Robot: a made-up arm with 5 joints. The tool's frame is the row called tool.
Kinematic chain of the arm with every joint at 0, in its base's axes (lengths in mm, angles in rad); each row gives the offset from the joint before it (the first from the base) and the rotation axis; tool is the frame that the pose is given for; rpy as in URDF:
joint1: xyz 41 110 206 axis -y
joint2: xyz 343 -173 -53 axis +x
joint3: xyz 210 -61 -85 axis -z
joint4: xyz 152 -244 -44 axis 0.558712 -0.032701 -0.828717
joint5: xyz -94 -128 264 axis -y
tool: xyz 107 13 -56 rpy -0.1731 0.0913 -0.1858
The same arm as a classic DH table. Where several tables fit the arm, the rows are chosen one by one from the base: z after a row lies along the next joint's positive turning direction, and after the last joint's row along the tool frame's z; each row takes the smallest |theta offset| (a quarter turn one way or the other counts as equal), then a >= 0, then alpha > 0; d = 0 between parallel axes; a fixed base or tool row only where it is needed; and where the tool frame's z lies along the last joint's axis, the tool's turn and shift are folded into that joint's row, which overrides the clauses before.
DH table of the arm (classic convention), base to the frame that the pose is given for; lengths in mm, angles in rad. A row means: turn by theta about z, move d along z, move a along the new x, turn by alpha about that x. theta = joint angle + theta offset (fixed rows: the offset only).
base (fixed): d 206.0; theta_offset 0.0000; a 41.0; alpha 1.5708
joint1: d 63.0; theta_offset -1.5708; a 53.0; alpha -1.5708
joint2: d 553.0; theta_offset -1.5708; a 61.0; alpha -1.5708
joint3: d -116.8; theta_offset 0.0585; a 234.7; alpha 0.5940
joint4: d 25.0; theta_offset 1.5223; a -69.6; alpha 1.5381
joint5: d 117.3; theta_offset -0.7150; a -113.0; alpha 1.7241
tool (fixed): d -43.1; theta_offset 2.9544; a 0.0; alpha 0.0000

